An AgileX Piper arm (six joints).
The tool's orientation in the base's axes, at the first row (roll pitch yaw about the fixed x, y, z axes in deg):
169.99, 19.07, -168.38
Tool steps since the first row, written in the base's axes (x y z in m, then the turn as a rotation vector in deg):
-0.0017, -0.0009, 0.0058, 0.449, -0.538, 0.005
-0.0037, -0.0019, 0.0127, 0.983, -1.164, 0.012
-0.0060, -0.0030, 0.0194, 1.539, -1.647, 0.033
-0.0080, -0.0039, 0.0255, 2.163, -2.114, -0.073
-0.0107, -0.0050, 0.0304, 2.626, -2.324, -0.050
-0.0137, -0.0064, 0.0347, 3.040, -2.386, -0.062
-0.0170, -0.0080, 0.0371, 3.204, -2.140, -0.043
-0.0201, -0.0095, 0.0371, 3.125, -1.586, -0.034
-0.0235, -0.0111, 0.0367, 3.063, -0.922, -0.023
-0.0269, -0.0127, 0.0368, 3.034, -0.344, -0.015
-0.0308, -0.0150, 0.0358, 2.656, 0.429, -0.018
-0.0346, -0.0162, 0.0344, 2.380, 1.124, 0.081
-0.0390, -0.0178, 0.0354, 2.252, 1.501, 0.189
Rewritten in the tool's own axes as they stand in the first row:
-0.0001, 0.0005, -0.0061, -0.315, -0.626, -0.005
-0.0004, 0.0012, -0.0133, -0.692, -1.357, -0.009
-0.0002, 0.0019, -0.0204, -1.122, -1.955, 0.013
-0.0002, 0.0025, -0.0269, -1.576, -2.576, 0.177
0.0009, 0.0029, -0.0325, -1.972, -2.890, 0.236
0.0026, 0.0031, -0.0376, -2.340, -3.057, 0.348
0.0051, 0.0028, -0.0412, -2.545, -2.861, 0.435
0.0083, 0.0021, -0.0424, -2.580, -2.311, 0.534
0.0119, 0.0014, -0.0434, -2.653, -1.661, 0.663
0.0153, 0.0008, -0.0448, -2.738, -1.101, 0.783
0.0197, -0.0006, -0.0455, -2.535, -0.269, 0.862
0.0239, -0.0010, -0.0455, -2.444, 0.480, 0.856
0.0279, -0.0012, -0.0481, -2.432, 0.890, 0.808

